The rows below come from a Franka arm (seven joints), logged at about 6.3 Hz.
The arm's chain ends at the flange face. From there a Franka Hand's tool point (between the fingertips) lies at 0.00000 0.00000 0.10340 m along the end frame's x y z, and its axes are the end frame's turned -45 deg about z.
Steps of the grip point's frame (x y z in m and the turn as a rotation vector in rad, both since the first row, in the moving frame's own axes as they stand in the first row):
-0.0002, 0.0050, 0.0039, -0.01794, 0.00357, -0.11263
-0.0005, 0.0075, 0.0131, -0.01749, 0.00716, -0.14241
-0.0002, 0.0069, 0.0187, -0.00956, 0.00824, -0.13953
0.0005, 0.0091, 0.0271, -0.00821, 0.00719, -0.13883
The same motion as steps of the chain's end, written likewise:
0.0018, 0.0027, 0.0039, -0.01016, 0.01521, -0.11263
0.0031, 0.0050, 0.0131, -0.00730, 0.01743, -0.14241
0.0034, 0.0050, 0.0187, -0.00093, 0.01259, -0.13953
0.0057, 0.0061, 0.0271, -0.00072, 0.01089, -0.13883

